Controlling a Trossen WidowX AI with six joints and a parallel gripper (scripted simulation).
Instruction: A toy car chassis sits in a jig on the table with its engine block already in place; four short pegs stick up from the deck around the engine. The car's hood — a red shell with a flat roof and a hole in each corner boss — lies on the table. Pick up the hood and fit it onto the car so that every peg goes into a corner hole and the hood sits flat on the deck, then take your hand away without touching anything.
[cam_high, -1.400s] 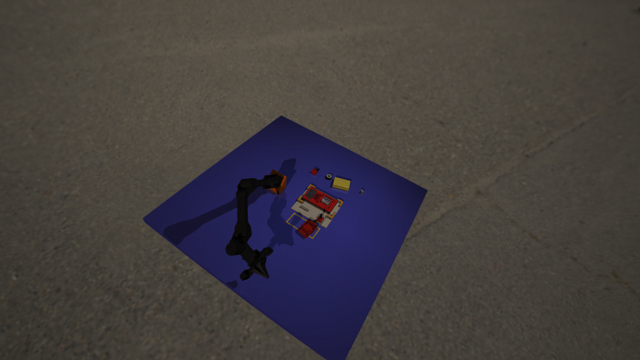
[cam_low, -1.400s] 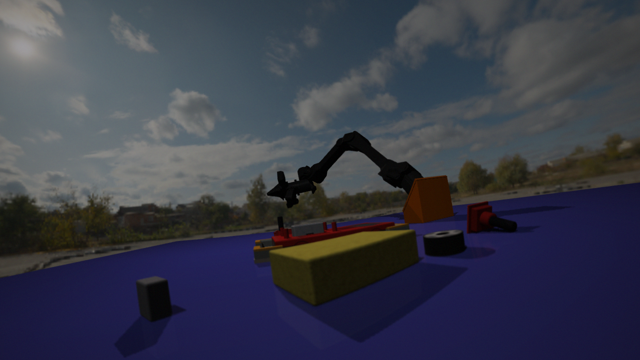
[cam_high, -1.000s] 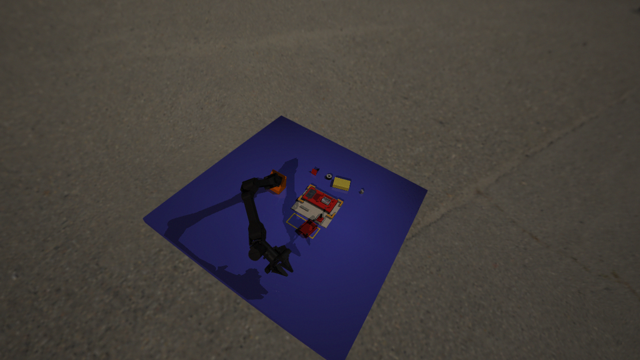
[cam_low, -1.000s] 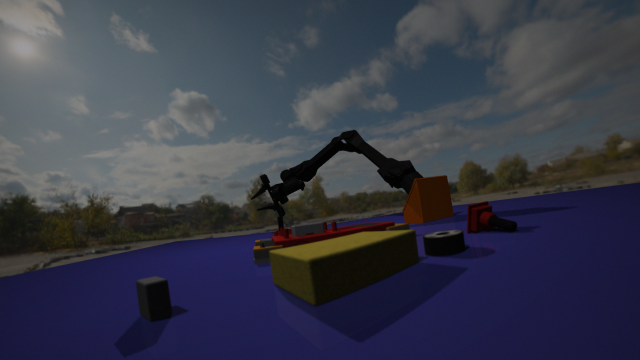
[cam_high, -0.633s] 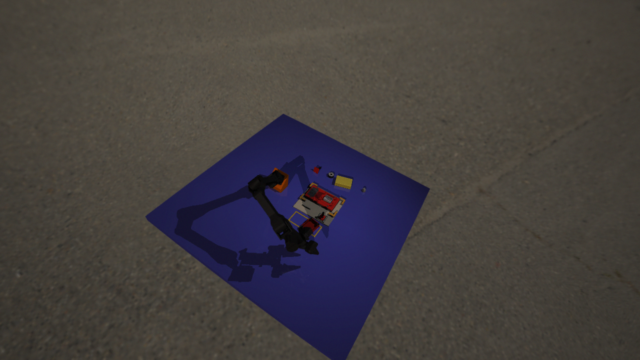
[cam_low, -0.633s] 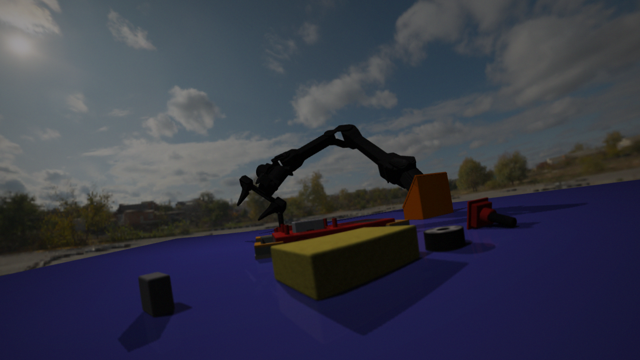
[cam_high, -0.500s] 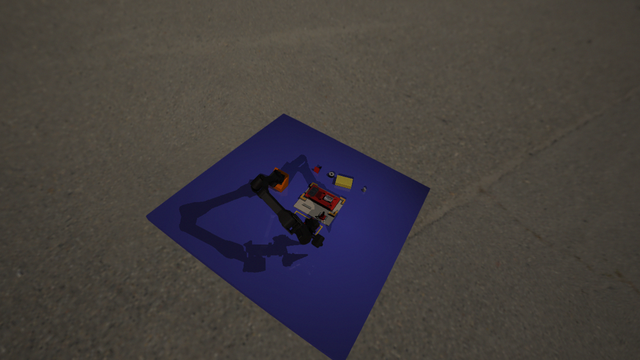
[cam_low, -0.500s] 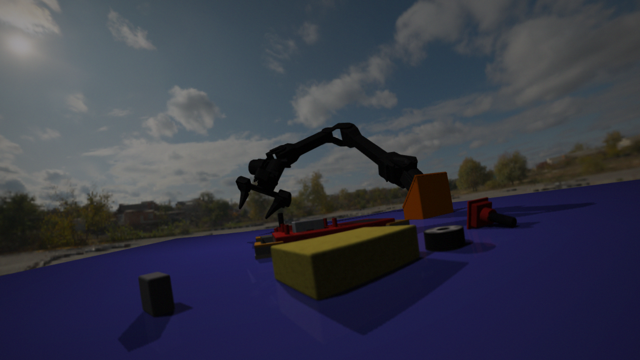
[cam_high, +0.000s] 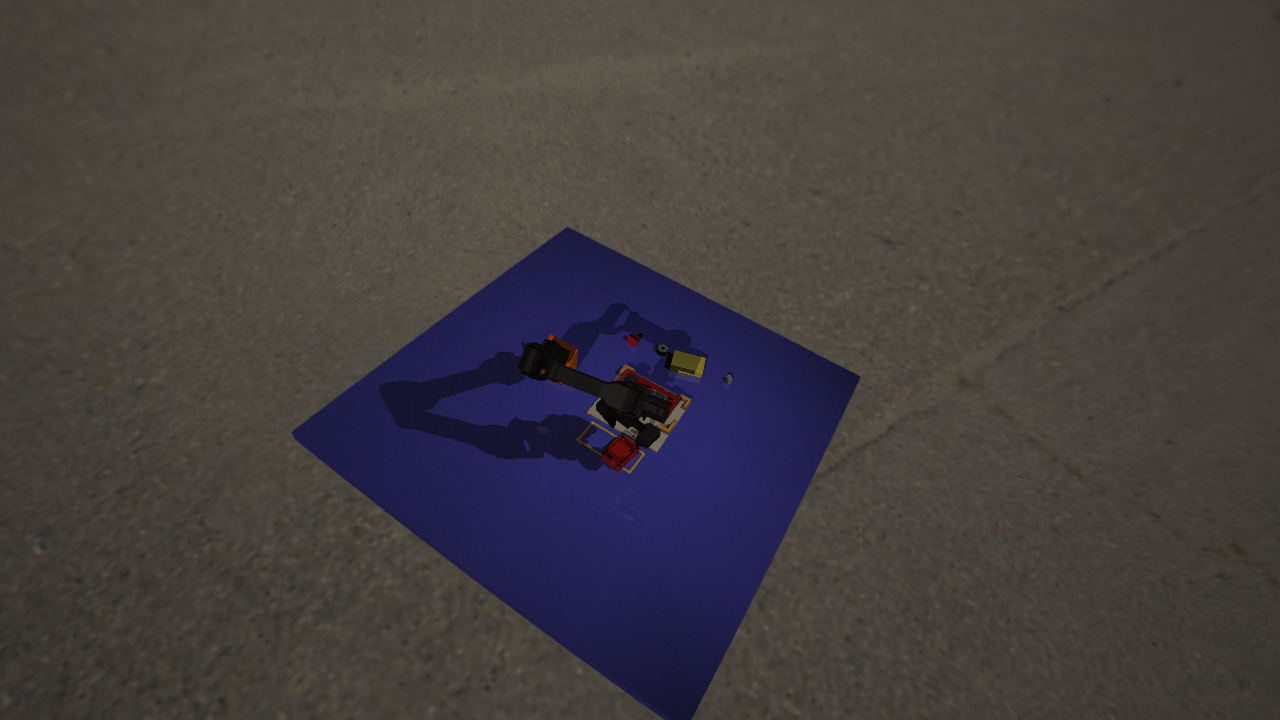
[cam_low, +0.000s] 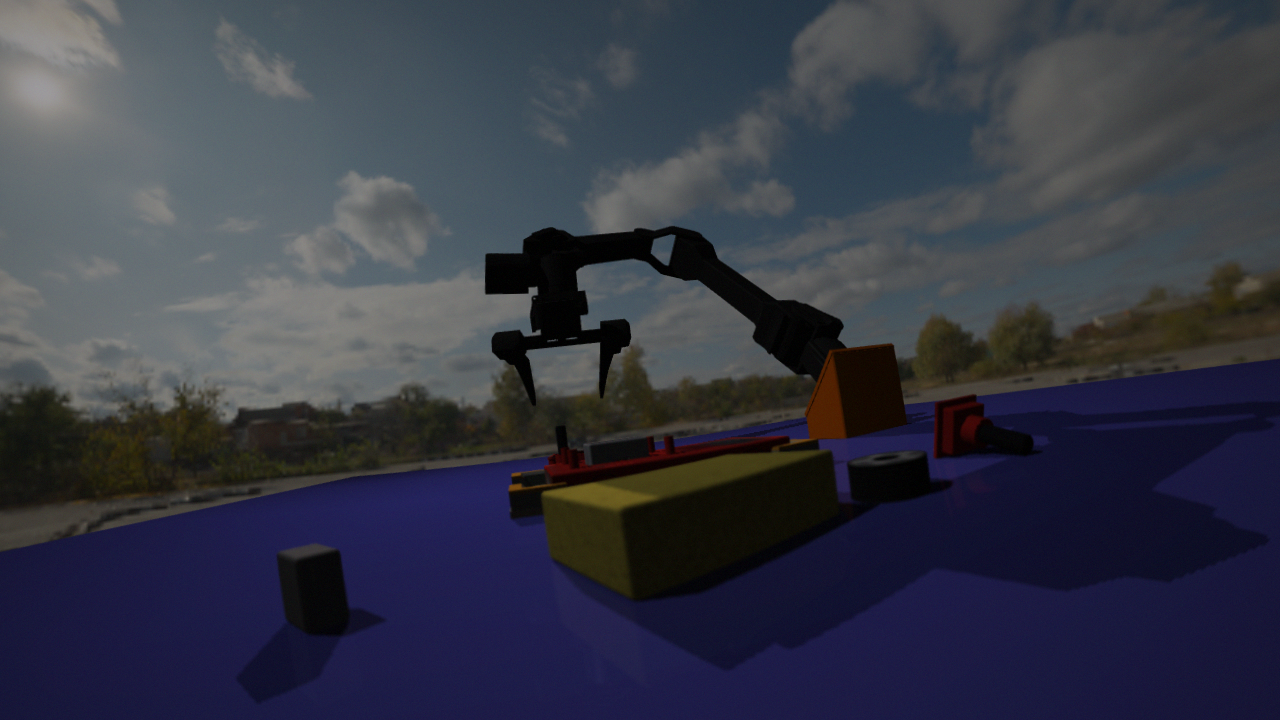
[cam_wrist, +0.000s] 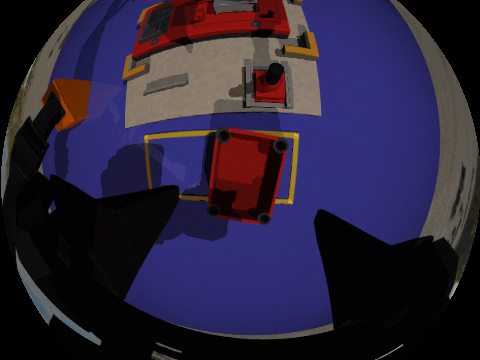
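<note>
My gripper tip is 80 mm above the red hood. Also, from my gripper tip: beige jig: 20 mm behind, 190 mm to the left, 80 mm below; then grey engine block: 230 mm to the left, 70 mm below; then yellow block: 20 mm ahead, 420 mm to the left, 80 mm below.
</note>
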